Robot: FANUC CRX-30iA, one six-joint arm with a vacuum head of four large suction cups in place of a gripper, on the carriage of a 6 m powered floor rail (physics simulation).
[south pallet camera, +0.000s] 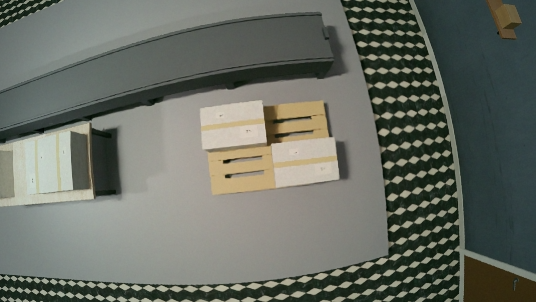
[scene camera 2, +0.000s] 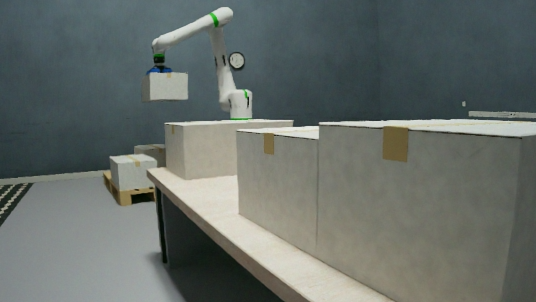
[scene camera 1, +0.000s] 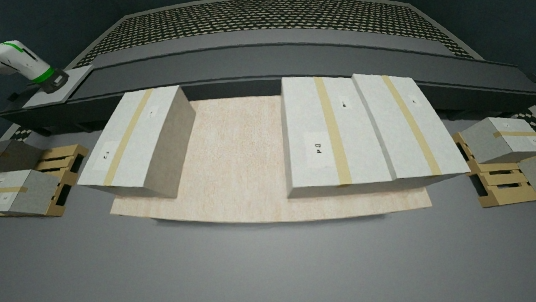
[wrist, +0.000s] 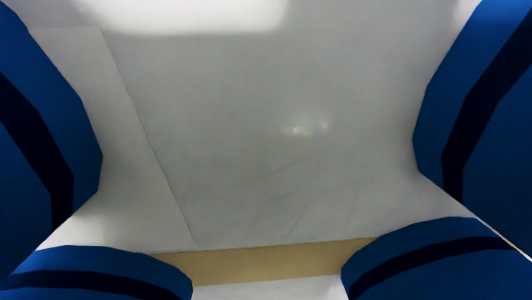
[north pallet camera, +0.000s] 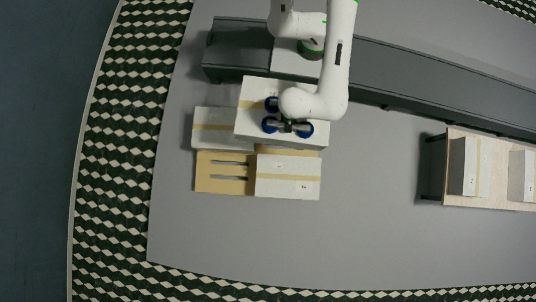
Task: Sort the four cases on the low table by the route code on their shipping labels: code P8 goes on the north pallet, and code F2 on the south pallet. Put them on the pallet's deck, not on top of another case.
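Frame: origin at the arm's base, x left, y ahead, z down, level; centimetres.
Seen in the pictures: hand at its tool point: [wrist: 263, 188]; arm's base at its link origin: [scene camera 1: 57, 85].
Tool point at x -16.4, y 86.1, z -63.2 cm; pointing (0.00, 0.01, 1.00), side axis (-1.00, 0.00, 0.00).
Note:
Offsets run from my tool point to a thing's top centre. Level surfaces: height alone.
My suction gripper [scene camera 2: 159, 70] [north pallet camera: 288, 126] is shut on a white case @(dx -2.9, dy -4.8, dz -2.3 cm) [scene camera 2: 167, 86] [north pallet camera: 250, 127] [wrist: 265, 150] and holds it level above the north pallet [north pallet camera: 225, 185] [scene camera 2: 125, 198] [scene camera 1: 75, 151]. The held case's code is unreadable. On the low table @(dz +67.2 cm) [scene camera 1: 230, 150] [scene camera 2: 215, 200], a case labelled F2, faintly @(dx +194.9, dy +4.7, dz +42.7 cm) [scene camera 1: 131, 135] [scene camera 2: 205, 150] [north pallet camera: 469, 170], stands at the left in scene camera 1. A P8 case [scene camera 1: 302, 115] [scene camera 2: 277, 180] and another case [scene camera 1: 400, 100] [scene camera 2: 440, 210] stand side by side at the right; the latter's label is too small to read. The south pallet [south pallet camera: 220, 186] [scene camera 1: 507, 197] is far right.
The north pallet bears two cases @(dx -53.1, dy -2.0, dz +76.4 cm) [north pallet camera: 215, 141] @(dx +10.2, dy +32.9, dz +80.4 cm) [north pallet camera: 287, 191] at diagonal corners; slats show at the near left, and the held case partly covers the far right corner. The south pallet bears two cases [south pallet camera: 232, 136] [south pallet camera: 305, 172] diagonally, with slats between. The rail [north pallet camera: 425, 82] [south pallet camera: 200, 55] runs behind.

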